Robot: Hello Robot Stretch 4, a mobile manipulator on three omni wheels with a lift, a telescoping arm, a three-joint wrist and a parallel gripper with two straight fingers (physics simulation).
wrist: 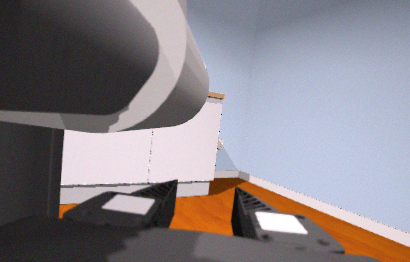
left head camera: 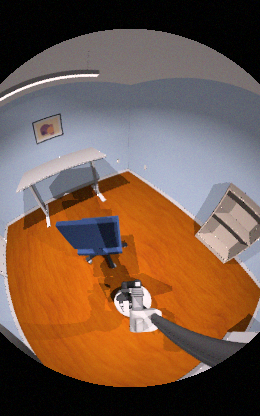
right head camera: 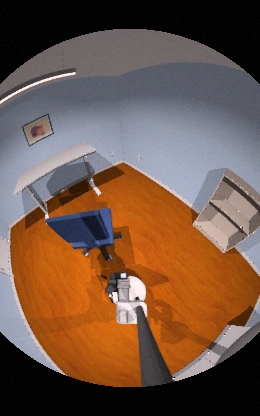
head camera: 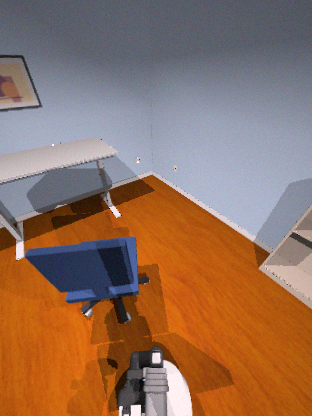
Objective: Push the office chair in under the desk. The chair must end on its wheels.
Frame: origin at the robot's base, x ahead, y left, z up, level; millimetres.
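Seen in the pictures: gripper, between the fingertips: (wrist: pixel 204 200) (left head camera: pixel 126 311) (right head camera: pixel 115 302).
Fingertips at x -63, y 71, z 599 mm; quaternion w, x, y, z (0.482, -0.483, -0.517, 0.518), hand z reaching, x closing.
Observation:
A point is followed by its place in that frame.
The blue office chair (head camera: pixel 82 267) @[y 372, x 482, z 814 mm] (left head camera: pixel 90 236) @[y 351, x 485, z 785 mm] (right head camera: pixel 82 229) @[y 316, x 490, z 785 mm] stands upright on its dark wheeled base, in front of the desk and apart from it, with its backrest toward me. The desk (head camera: pixel 55 157) @[y 1075, x 1649, z 922 mm] (left head camera: pixel 60 165) @[y 1114, x 1520, z 922 mm] (right head camera: pixel 55 161) @[y 1100, x 1595, z 922 mm] has a pale top and white legs and stands along the wall at the left. My gripper (wrist: pixel 204 200) @[y 71, x -63, z 599 mm] is open, with no thing between its fingers in the wrist view. In the head views the wrist is folded over my round base, a short way in front of the chair; the fingertips are hard to make out there.
An open shelf unit (head camera: pixel 286 243) (left head camera: pixel 212 209) (right head camera: pixel 210 200) stands at the right wall. White cabinets (wrist: pixel 185 145) @[y -244, x -1847, z 422 mm] with a wooden top show in the wrist view. A framed picture (head camera: pixel 15 85) @[y 1463, x 2041, z 1544 mm] (left head camera: pixel 48 128) @[y 1532, x 1989, z 1538 mm] (right head camera: pixel 38 130) @[y 1538, x 1985, z 1523 mm] hangs above the desk. The room corner is right of the desk.

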